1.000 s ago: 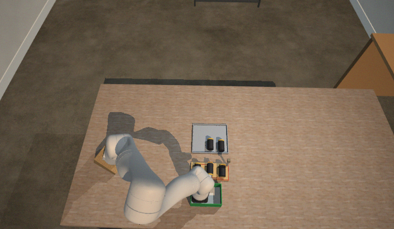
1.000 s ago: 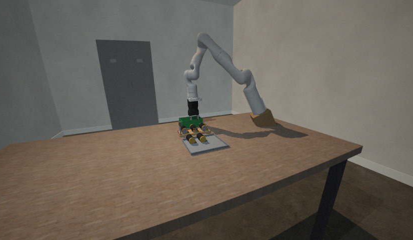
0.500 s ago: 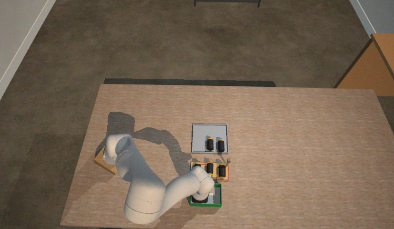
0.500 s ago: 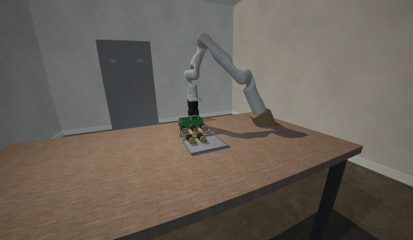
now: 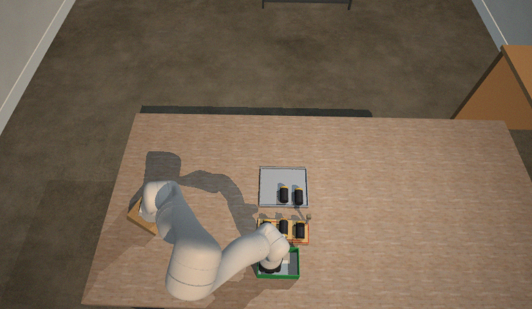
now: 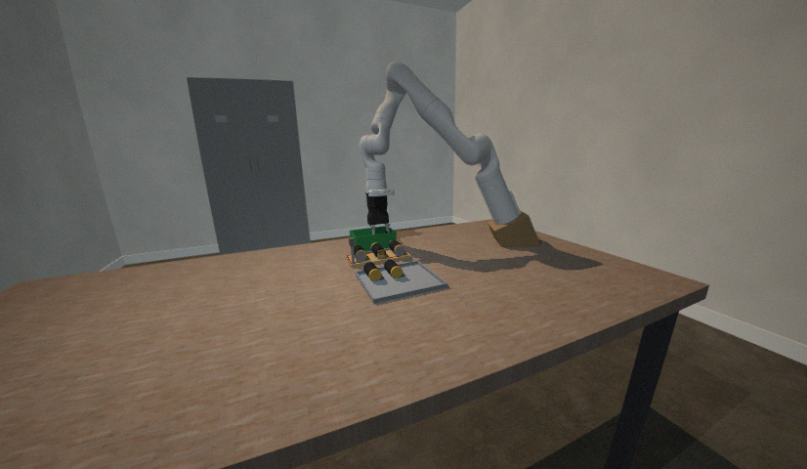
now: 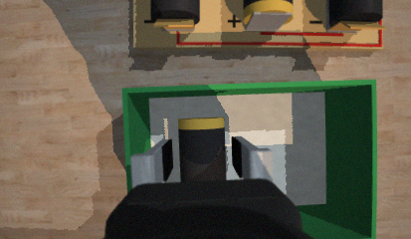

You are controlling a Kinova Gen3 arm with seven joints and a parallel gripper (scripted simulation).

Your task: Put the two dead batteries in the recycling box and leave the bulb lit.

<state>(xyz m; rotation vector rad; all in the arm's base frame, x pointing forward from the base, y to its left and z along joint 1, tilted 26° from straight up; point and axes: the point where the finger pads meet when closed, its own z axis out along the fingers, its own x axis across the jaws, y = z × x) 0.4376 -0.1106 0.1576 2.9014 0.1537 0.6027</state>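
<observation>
Now: hand 30 mm short of the green recycling box and 20 mm above it. Also, from my hand: grey tray (30 mm ahead, 320 mm to the left, 30 mm below).
</observation>
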